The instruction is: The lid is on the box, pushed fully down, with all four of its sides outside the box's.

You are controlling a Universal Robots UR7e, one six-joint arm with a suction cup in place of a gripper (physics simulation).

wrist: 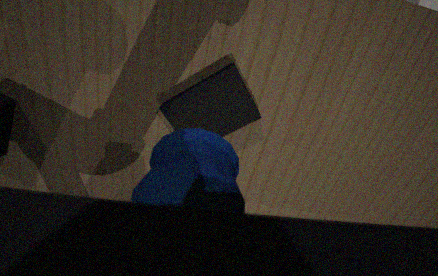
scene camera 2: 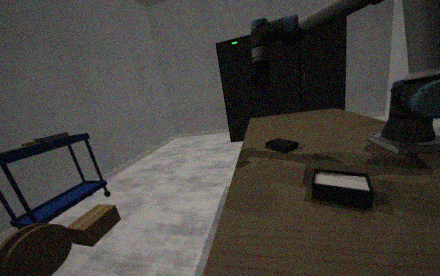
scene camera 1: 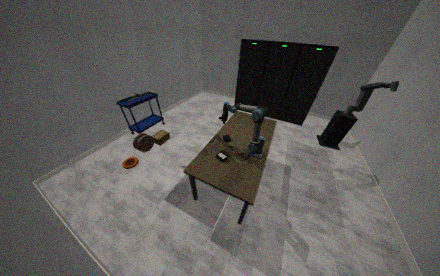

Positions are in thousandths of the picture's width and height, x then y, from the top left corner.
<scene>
In view: my suction cup (wrist: 449,611), a dark lid (wrist: 506,375) and a black box (scene camera 2: 808,687).
</scene>
